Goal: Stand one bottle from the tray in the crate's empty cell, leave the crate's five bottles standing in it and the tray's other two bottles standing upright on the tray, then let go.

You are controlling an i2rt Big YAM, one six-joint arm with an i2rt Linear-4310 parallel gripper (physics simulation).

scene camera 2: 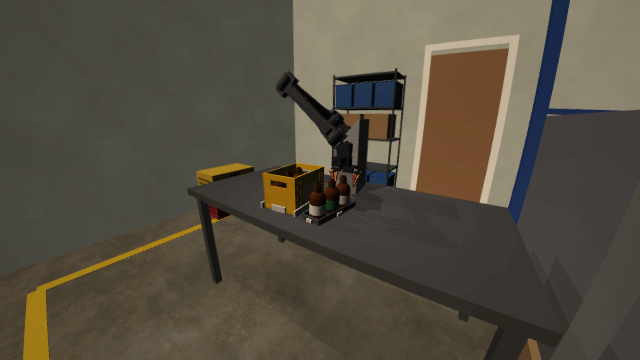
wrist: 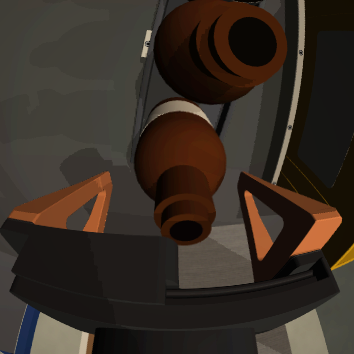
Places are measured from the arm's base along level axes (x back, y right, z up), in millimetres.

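Pixels of known places: gripper, fingertip midpoint: point(scene camera 2: 344, 185) point(wrist: 174, 178); arm's base, link origin: point(scene camera 2: 349, 136).
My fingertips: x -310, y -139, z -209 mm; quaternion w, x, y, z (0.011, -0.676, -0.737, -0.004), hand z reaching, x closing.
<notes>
Ahead of a thing's pixels: the offset from my fingertips to its top centre. "spot": to the spot under its first point. Level surfaces: height alone.
Three brown bottles stand upright in a row on the dark tray {spot: dx -223, dy -16, dz -90 mm} point(scene camera 2: 320, 220): a white-labelled one {dx -174, dy +33, dz +48 mm} point(scene camera 2: 317, 200) at the front, a green-labelled one {dx -87, dy +16, dz +48 mm} point(scene camera 2: 332, 195) point(wrist: 220, 50) in the middle, and a white-labelled one {dx -1, dy +5, dz +48 mm} point(scene camera 2: 343, 191) point(wrist: 180, 155) at the back, nearest my gripper. My gripper point(scene camera 2: 345, 178) point(wrist: 174, 178) is open, pointing down; in the wrist view the rear bottle's neck and shoulder show between the spread orange fingers, not gripped. The yellow crate {dx -86, dy +235, dz +63 mm} point(scene camera 2: 280, 194) stands beside the tray; a few brown bottle tops {spot: dx -14, dy +277, dz +32 mm} point(scene camera 2: 298, 171) show inside it. Its walls hide its cells and other bottles.
The crate's wall rises close beside the tray, to the right in the wrist view. Pale brackets {spot: dx -233, dy +217, dz -94 mm} point(scene camera 2: 278, 208) sit at the crate's foot on the dark table {dz -112 mm} point(scene camera 2: 425, 250). The arm's grey column point(scene camera 2: 363, 150) stands behind the gripper. A shelf rack point(scene camera 2: 370, 76) stands farther back.
</notes>
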